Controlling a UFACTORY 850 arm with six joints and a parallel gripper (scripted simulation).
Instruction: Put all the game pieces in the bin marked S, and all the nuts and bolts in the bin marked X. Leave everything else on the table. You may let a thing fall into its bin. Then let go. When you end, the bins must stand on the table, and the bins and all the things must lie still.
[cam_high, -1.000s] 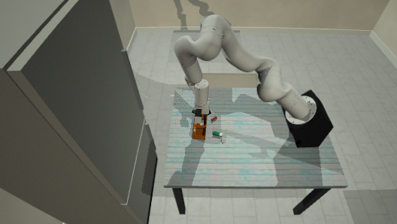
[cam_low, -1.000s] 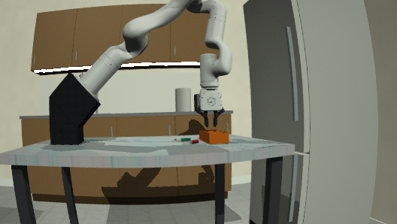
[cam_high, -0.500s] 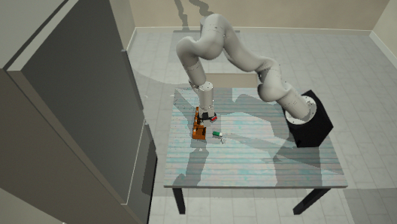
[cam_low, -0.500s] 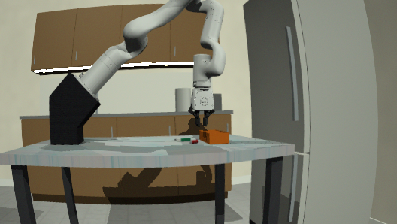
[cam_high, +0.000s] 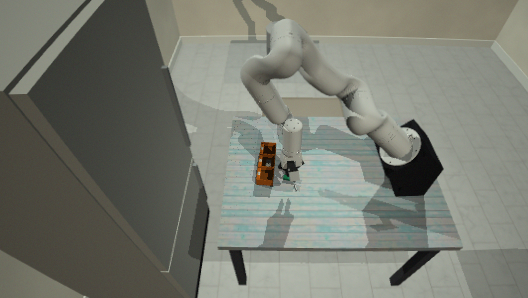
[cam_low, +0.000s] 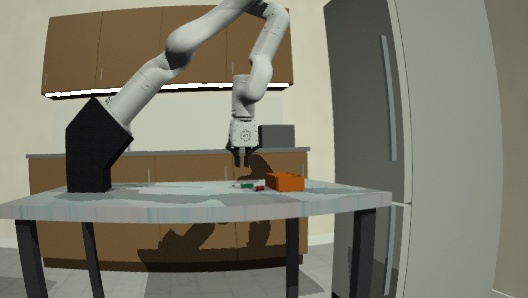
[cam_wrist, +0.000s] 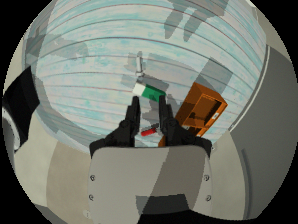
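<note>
My gripper is now 90 mm above the bolt, 30 mm to the right of it and 30 mm past it. Round my hand: orange bin (120 mm ahead, 110 mm to the right, 70 mm below); then red piece (150 mm to the right, 90 mm below, 20 mm ahead); then green piece (90 mm below, 20 mm to the right).
</note>
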